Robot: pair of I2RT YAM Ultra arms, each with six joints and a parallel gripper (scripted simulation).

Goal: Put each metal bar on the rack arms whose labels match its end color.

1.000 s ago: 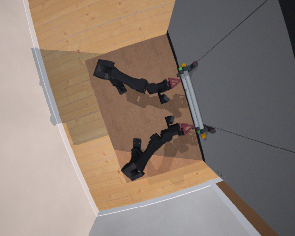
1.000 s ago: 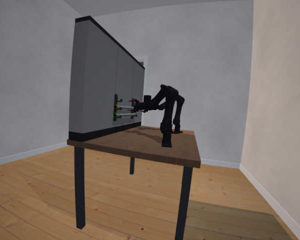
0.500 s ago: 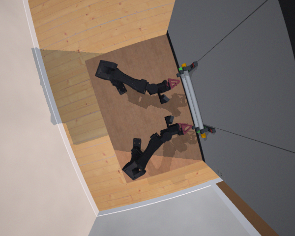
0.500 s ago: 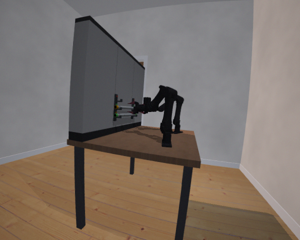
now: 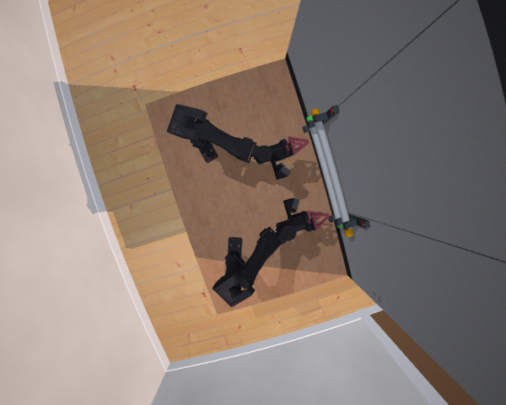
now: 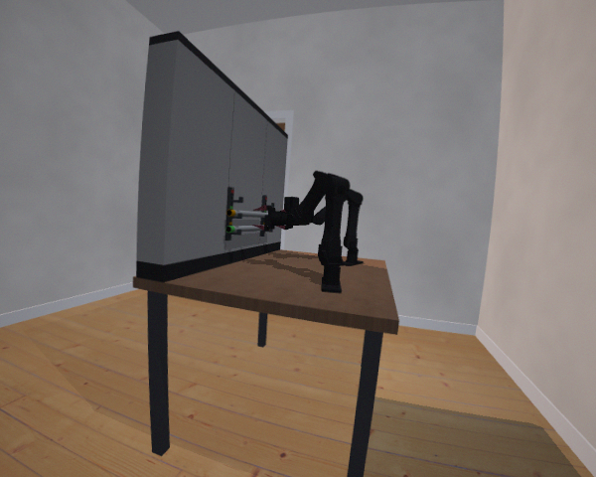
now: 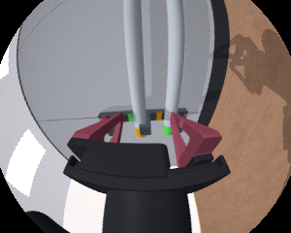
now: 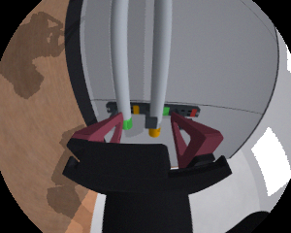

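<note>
Right now my right hand is 7 cm short of the metal bar, 15 cm to the right of it and 2 cm below it. Also, from my right hand: green-ended bar (7 cm ahead, 16 cm to the left, 6 cm below); then grey wall panel (17 cm ahead, 18 cm to the left, 19 cm above).
Right now my left hand is 8 cm short of the metal bar, 15 cm to the left of it and 2 cm below it. The rest, counted from my left hand: green-ended bar 8 cm ahead, 14 cm to the right, 6 cm below; then grey wall panel 18 cm ahead, 12 cm to the right, 19 cm above.
</note>
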